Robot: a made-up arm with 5 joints.
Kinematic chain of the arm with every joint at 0, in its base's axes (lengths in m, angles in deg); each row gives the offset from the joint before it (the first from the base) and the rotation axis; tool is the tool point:
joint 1: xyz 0 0 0.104 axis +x
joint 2: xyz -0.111 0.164 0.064 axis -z
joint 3: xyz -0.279 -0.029 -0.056 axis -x
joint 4: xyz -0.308 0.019 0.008 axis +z
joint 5: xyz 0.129 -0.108 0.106 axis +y
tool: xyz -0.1 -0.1 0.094
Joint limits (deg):
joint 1: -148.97..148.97
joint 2: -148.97..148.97
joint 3: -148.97..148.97
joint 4: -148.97..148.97
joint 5: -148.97..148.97
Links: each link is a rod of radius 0.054 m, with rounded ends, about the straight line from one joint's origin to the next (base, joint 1, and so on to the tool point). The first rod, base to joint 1, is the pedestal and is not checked.
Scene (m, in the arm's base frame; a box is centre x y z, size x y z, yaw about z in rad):
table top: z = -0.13
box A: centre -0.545 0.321 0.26 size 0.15 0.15 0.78 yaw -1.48
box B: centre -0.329 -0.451 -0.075 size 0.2 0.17 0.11 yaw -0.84
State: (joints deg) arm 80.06 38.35 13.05 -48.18 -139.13
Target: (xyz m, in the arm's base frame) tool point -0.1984 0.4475 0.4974
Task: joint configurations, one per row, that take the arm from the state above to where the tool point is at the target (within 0.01 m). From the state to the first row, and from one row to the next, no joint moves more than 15 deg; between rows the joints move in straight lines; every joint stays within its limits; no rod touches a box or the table.
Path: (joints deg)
1: 77.28 44.79 18.06 -33.79 -134.69
2: 74.49 51.22 23.07 -19.40 -130.24
3: 71.71 57.66 28.08 -5.01 -125.80
4: 68.93 64.09 33.08 9.38 -121.36
5: 66.14 70.53 38.09 23.76 -116.91
6: 58.33 81.93 24.91 18.32 -127.60
7: 50.51 93.33 11.73 12.87 -138.28
8: 42.69 104.73 -1.45 7.43 -148.97

